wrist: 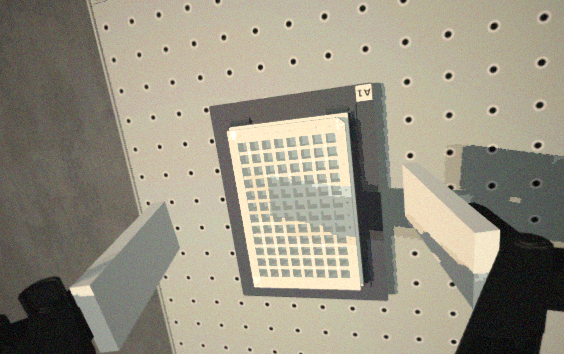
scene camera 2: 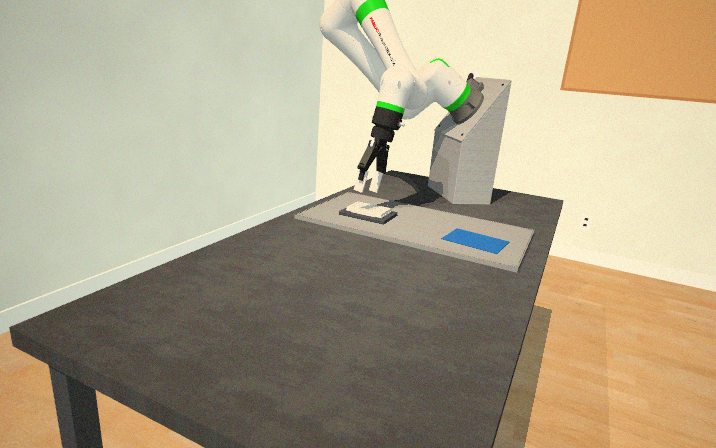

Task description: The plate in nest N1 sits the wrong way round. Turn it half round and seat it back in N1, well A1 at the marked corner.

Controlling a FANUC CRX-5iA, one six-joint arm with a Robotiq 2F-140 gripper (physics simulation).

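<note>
The cream well plate (scene camera 2: 369,209) (wrist: 298,212) lies on the dark nest (scene camera 2: 389,217) (wrist: 295,102), its long sides roughly along the nest's. In the wrist view a wider dark strip of nest shows on its right than on its left; I cannot tell whether it is fully seated. The A1 label (wrist: 364,92) is at the nest's upper right corner. The plate corner nearest it looks cut; the plate's lettering is too small to read. My gripper (scene camera 2: 367,189) (wrist: 284,208) is open and empty above the nest, its pale fingers wide apart, one on either side of the plate in the wrist view.
The nest stands on a light perforated board (scene camera 2: 417,226) (wrist: 300,45) on the dark table (scene camera 2: 295,316) (wrist: 45,125). A blue rectangle (scene camera 2: 475,240) lies towards the board's other end. The grey slanted robot pedestal (scene camera 2: 475,163) stands behind the board. A shadow falls across part of the plate.
</note>
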